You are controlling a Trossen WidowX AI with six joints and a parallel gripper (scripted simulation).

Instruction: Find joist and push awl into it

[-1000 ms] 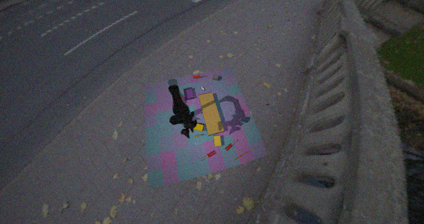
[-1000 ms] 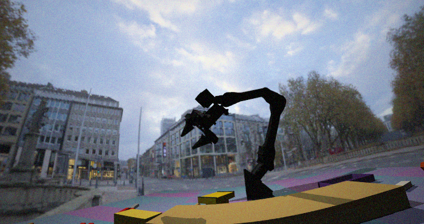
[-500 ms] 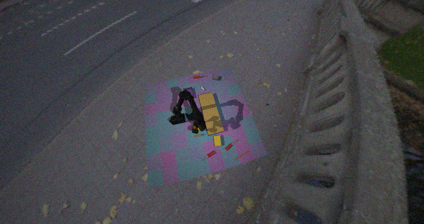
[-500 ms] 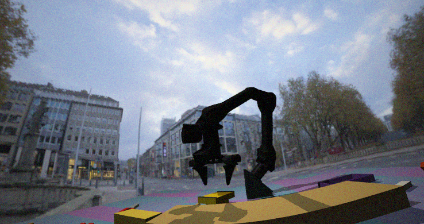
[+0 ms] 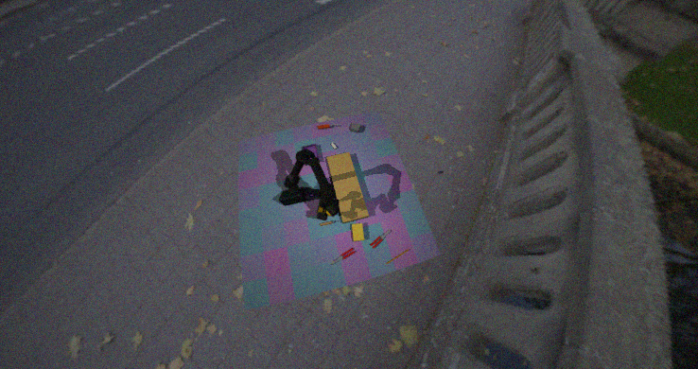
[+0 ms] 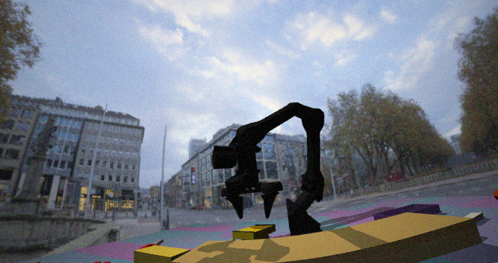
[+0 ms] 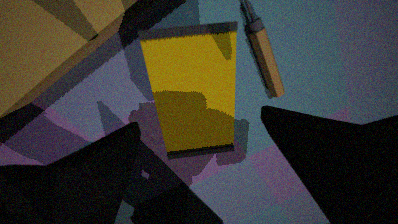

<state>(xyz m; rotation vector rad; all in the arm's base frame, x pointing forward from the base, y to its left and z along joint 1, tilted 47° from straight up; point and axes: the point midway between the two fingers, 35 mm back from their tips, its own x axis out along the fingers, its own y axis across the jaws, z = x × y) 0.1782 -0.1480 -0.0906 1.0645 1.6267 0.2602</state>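
Right now the yellow stud finder is 1 cm behind my gripper tip, 1 cm to the left of it and 7 cm below it. The rest, counted from my gripper tip: yellow block: 15 cm ahead, 20 cm to the right, 7 cm below; purple tray: 48 cm to the left, 7 cm below; awl: 9 cm to the right, 8 cm below.
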